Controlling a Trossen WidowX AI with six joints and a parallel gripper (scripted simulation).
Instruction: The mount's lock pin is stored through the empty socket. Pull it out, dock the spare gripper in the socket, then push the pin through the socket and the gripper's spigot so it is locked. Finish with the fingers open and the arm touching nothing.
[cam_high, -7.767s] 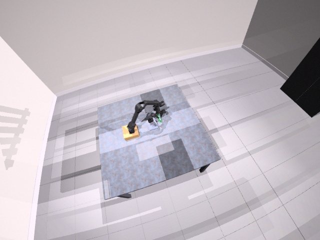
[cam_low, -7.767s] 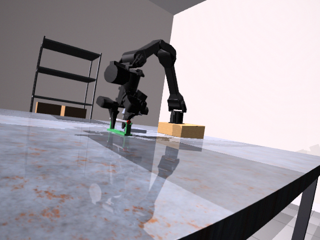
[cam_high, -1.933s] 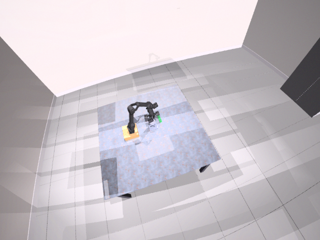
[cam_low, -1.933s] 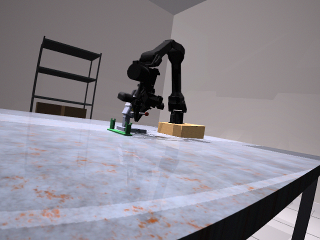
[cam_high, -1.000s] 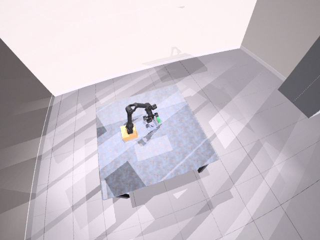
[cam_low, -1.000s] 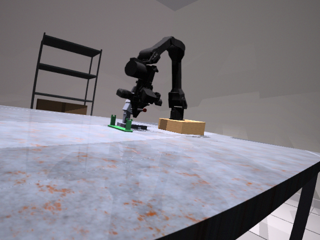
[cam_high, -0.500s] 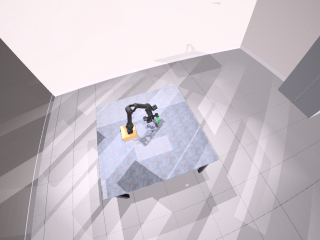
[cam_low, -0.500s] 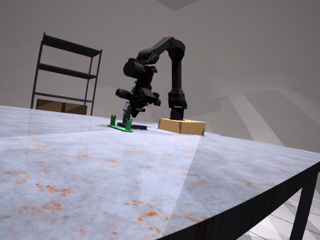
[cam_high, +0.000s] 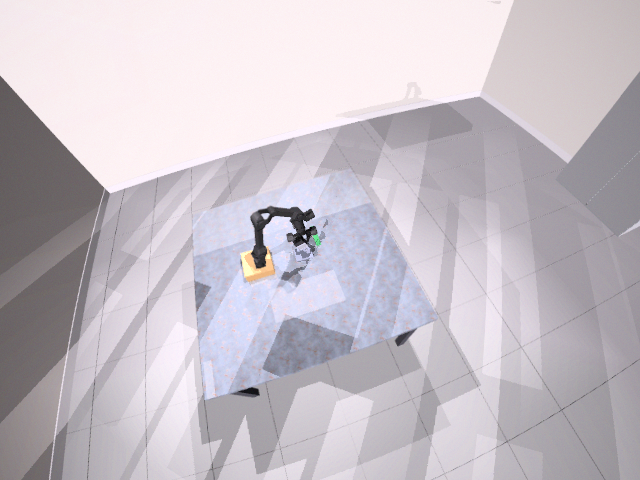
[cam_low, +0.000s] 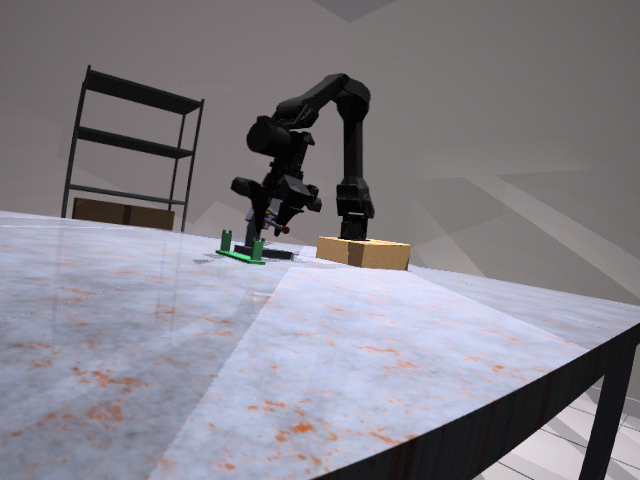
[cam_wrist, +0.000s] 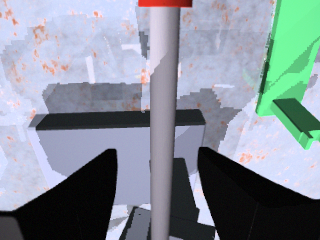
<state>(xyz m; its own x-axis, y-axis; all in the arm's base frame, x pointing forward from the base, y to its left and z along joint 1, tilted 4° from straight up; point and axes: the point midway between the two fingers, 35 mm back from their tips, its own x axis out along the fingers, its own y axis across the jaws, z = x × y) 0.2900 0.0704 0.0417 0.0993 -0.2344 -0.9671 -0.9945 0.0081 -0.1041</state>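
My gripper tip is now 40 mm to the left of the socket and 10 mm past it. From my gripper tip the other things lie so: green mount 80 mm ahead, 60 mm to the left, 20 mm below; then spare gripper 70 mm above, 40 mm to the right, 20 mm behind.
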